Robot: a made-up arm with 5 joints.
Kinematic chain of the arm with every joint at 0, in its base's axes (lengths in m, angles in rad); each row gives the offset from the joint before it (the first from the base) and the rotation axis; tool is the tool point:
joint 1: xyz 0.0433 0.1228 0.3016 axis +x
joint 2: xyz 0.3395 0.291 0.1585 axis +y
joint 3: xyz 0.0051 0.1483 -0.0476 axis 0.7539 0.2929 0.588
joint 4: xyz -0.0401 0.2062 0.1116 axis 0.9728 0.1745 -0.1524
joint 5: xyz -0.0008 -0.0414 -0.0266 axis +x
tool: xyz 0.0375 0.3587 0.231
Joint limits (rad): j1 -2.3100..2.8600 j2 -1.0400..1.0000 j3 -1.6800..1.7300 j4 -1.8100..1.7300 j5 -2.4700..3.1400
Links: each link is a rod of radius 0.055 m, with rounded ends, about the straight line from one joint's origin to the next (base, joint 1, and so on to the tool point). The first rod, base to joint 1, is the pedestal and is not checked.
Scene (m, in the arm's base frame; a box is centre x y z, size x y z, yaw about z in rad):
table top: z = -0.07
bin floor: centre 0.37 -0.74 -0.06 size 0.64 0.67 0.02 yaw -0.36
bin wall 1: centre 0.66 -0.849 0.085 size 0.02 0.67 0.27 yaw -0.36
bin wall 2: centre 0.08 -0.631 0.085 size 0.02 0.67 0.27 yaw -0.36
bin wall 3: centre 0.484 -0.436 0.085 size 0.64 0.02 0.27 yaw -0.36
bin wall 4: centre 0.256 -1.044 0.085 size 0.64 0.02 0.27 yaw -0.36
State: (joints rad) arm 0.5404 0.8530 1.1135 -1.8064 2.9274
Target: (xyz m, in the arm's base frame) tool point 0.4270 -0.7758 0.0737
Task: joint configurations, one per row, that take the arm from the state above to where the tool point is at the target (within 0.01 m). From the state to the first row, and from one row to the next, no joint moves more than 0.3 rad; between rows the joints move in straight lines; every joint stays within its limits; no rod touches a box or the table.
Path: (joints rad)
1: 0.8060 0.7529 1.0536 -1.8069 2.8253
2: 1.0715 0.6528 0.9936 -1.8074 2.7233
3: 1.3371 0.5526 0.9337 -1.8079 2.6212
4: 1.6027 0.4525 0.8737 -1.8085 2.5192
5: 1.8683 0.3524 0.8138 -1.8090 2.4171
6: 2.1338 0.2523 0.7538 -1.8095 2.3151
7: 2.3994 0.1522 0.6939 -1.8100 2.2130

